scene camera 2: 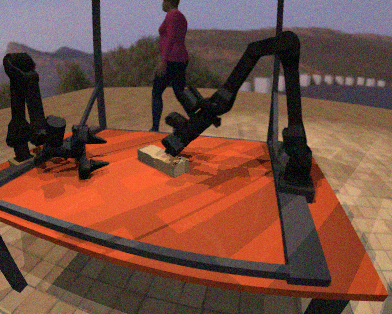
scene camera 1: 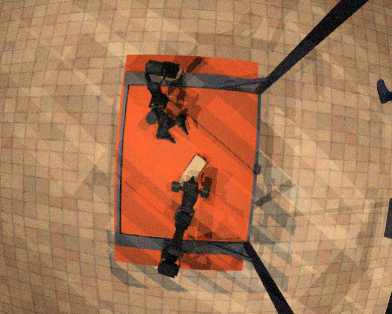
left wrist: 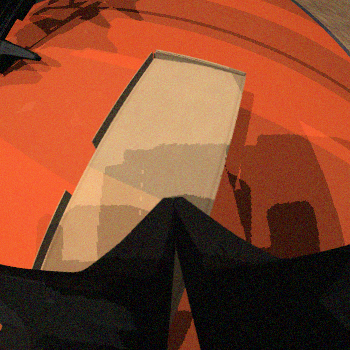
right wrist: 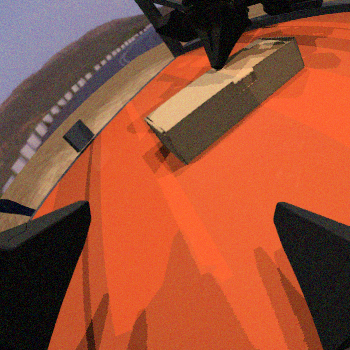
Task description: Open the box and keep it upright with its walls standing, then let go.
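Where they show: left gripper, fingertip midpoint: (scene camera 2: 165, 152) (scene camera 1: 193, 176) (left wrist: 172, 206) (right wrist: 216, 68); right gripper, fingertip midpoint: (scene camera 2: 107, 152) (scene camera 1: 181, 138) (left wrist: 64, 18) (right wrist: 184, 212); left arm's base at its link origin: (scene camera 2: 296, 180); right arm's base at its link origin: (scene camera 2: 23, 157) (scene camera 1: 171, 72).
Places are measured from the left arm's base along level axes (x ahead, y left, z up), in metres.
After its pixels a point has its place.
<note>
A long tan box (scene camera 1: 195, 165) @(x 0.484, y -0.044, z 0.001 m) (scene camera 2: 165, 163) @(x 0.393, y 0.028, z -0.001 m) (left wrist: 175, 115) @(x 0.478, y -0.047, z 0.001 m) (right wrist: 227, 107) @(x 0.479, y -0.010, z -0.017 m) lies flat on the orange table, its lid down over the top. In the left wrist view, dark strips show along its left long edge. My left gripper (scene camera 1: 193, 178) @(x 0.426, y -0.042, z 0.005 m) (scene camera 2: 171, 151) @(x 0.426, y -0.042, z 0.005 m) (left wrist: 172, 206) @(x 0.426, y -0.042, z 0.005 m) (right wrist: 216, 68) @(x 0.426, y -0.042, z 0.005 m) is shut and empty, its tips pointing down at the lid near one long edge; whether they touch it I cannot tell. It hides part of the box. My right gripper (scene camera 1: 180, 136) @(x 0.603, y 0.051, z 0.012 m) (scene camera 2: 106, 152) @(x 0.603, y 0.051, z 0.012 m) (right wrist: 184, 212) @(x 0.603, y 0.051, z 0.012 m) is open and empty, low over the table and apart from the box.
The orange table (scene camera 1: 150, 200) @(x 0.249, y 0.160, z -0.038 m) (scene camera 2: 210, 220) @(x 0.196, y 0.199, z -0.038 m) has a dark metal frame (scene camera 1: 120, 165) @(x 0.405, y 0.354, z -0.020 m) (scene camera 2: 150, 249) @(x 0.267, y 0.348, z -0.018 m) around its work area, with posts (scene camera 2: 98, 65) @(x 0.934, y -0.298, z 0.304 m) rising from it. Shadows of the arms fall across the table. A person (scene camera 2: 173, 40) stands behind the table in scene camera 2.
</note>
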